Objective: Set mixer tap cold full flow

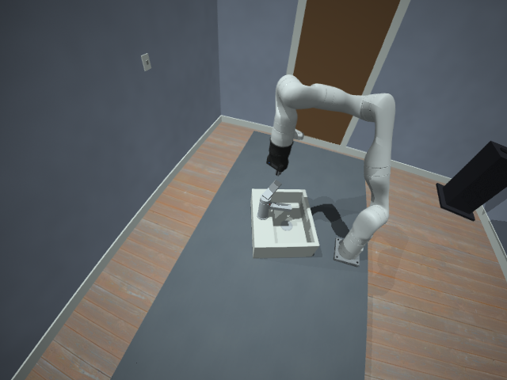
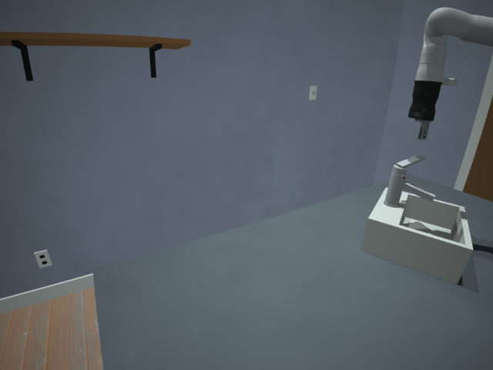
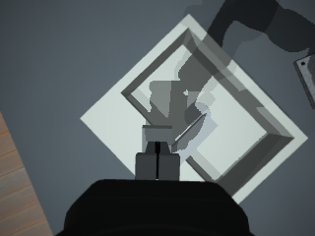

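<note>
Now: hand 1 cm short of the flat lever, 2 cm to the right of it and 10 cm above it. Also, from my hand: white basin: 9 cm behind, 34 cm below; grey mixer tap: 4 cm to the left, 15 cm below.
</note>
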